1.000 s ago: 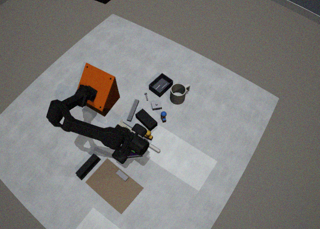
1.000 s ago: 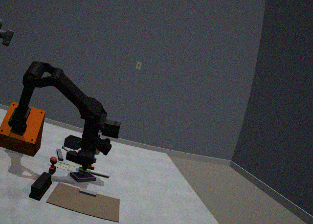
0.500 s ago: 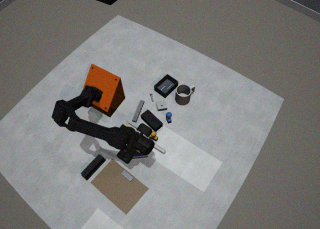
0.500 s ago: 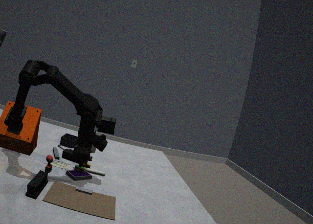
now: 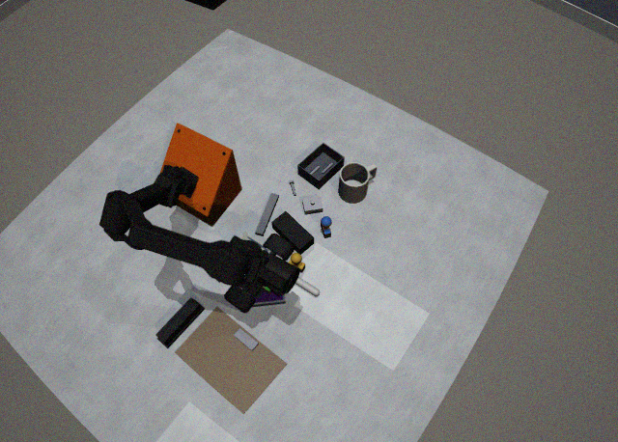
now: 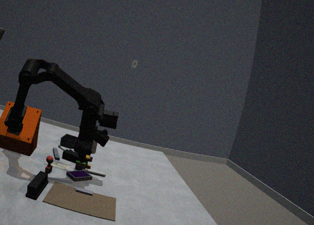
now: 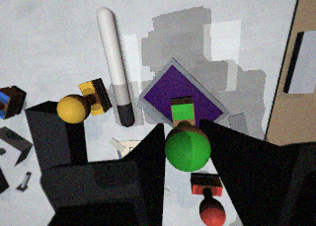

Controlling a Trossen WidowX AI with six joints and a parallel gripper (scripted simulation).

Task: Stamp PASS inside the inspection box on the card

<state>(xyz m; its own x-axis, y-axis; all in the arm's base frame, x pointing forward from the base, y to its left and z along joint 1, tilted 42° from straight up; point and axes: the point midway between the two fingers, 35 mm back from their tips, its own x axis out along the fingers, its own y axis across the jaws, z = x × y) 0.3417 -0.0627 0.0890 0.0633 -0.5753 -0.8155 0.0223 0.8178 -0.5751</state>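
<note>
Now: gripper tip 110 mm past the card, 70 mm to the right of it and 80 mm above it. The rest, counted from my gripper tip: green-knobbed stamp (10 mm below); marker (20 mm ahead, 70 mm to the left, 60 mm below); purple ink pad (70 mm below).
</note>
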